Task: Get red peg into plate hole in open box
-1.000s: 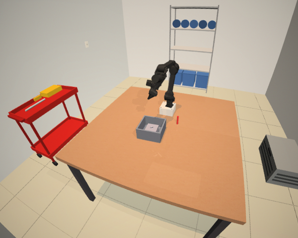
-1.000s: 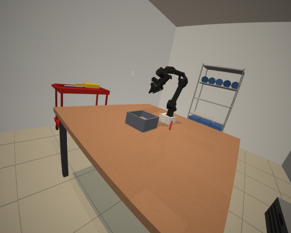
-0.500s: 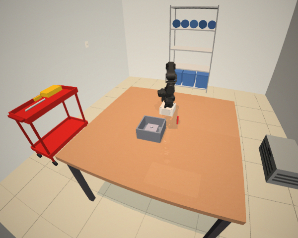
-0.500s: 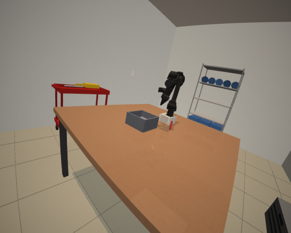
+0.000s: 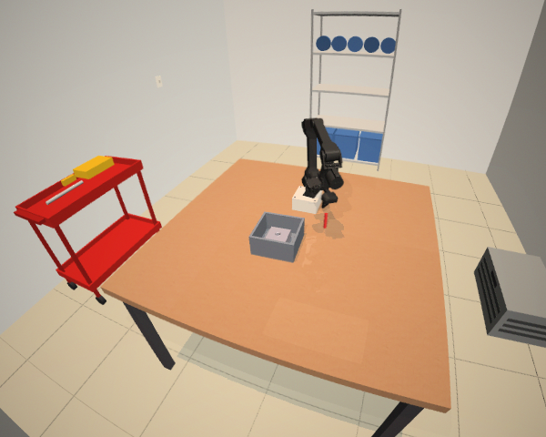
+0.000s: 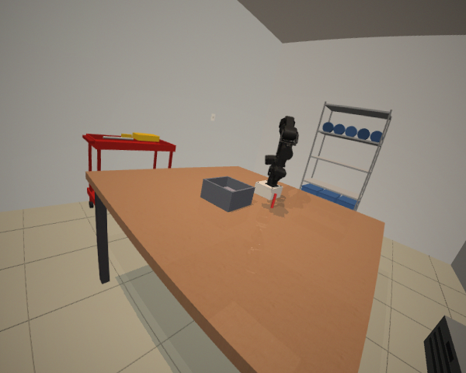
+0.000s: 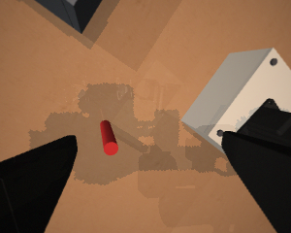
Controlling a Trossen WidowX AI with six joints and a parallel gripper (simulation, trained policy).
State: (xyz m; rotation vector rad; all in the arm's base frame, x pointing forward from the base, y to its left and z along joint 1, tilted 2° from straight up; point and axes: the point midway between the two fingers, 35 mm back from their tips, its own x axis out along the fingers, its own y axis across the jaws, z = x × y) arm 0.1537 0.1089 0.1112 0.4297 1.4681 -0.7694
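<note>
My gripper tip is now 10 cm above the red peg, 4 cm to the right of it and 1 cm past it. The rest, counted from my gripper tip: grey box: 20 cm ahead, 12 cm below, 10 cm to the right; plate: 20 cm ahead, 10 cm to the right, 10 cm below.
</note>
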